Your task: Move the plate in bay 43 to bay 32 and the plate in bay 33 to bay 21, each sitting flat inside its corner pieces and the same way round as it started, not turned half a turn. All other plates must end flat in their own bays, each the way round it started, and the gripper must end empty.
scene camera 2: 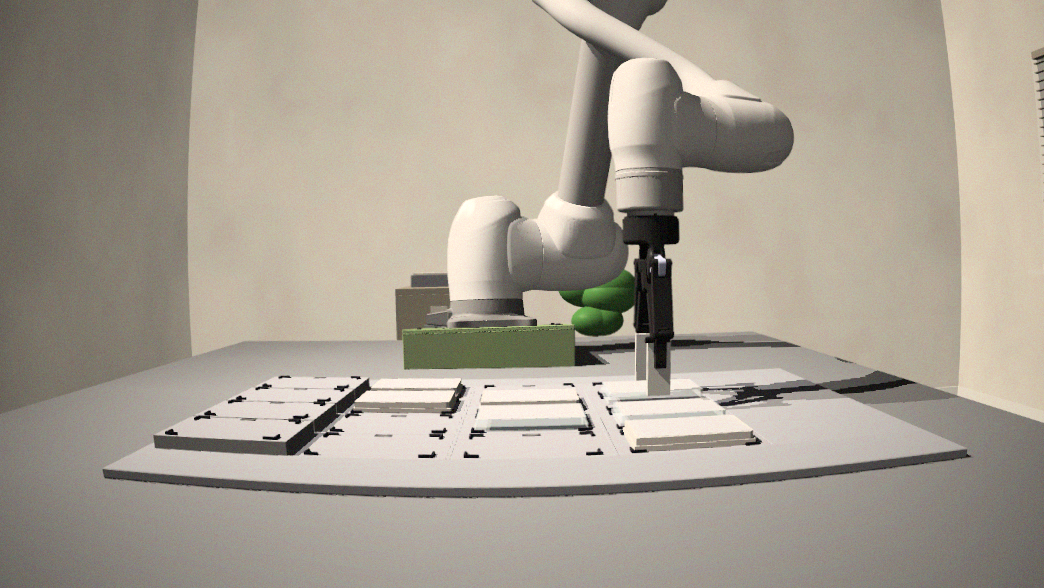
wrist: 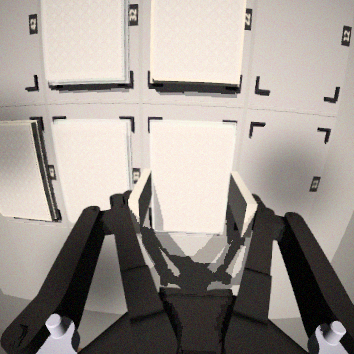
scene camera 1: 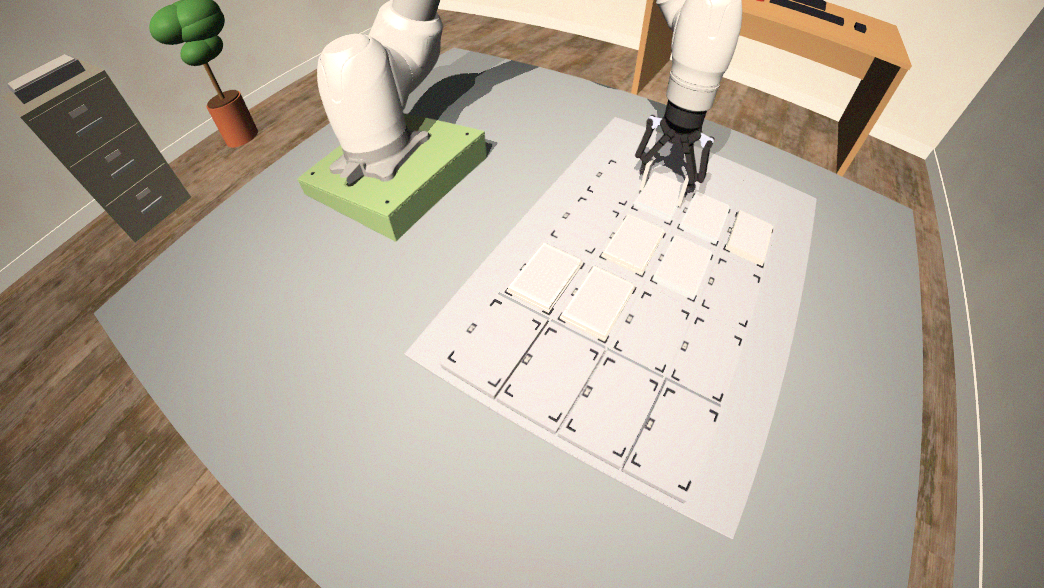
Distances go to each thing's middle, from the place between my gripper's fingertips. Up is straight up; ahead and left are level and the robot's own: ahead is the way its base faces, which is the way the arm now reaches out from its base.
Scene:
My gripper is now 50 mm short of the bay 33 (scene camera 1: 651, 340), 340 mm to the left of it and 20 mm above it. The rest, counted from my hand: bay 43 (scene camera 1: 706, 369): 150 mm ahead, 360 mm to the right, 20 mm below; then bay 44 (scene camera 1: 670, 454): 120 mm ahead, 520 mm to the right, 10 mm below.

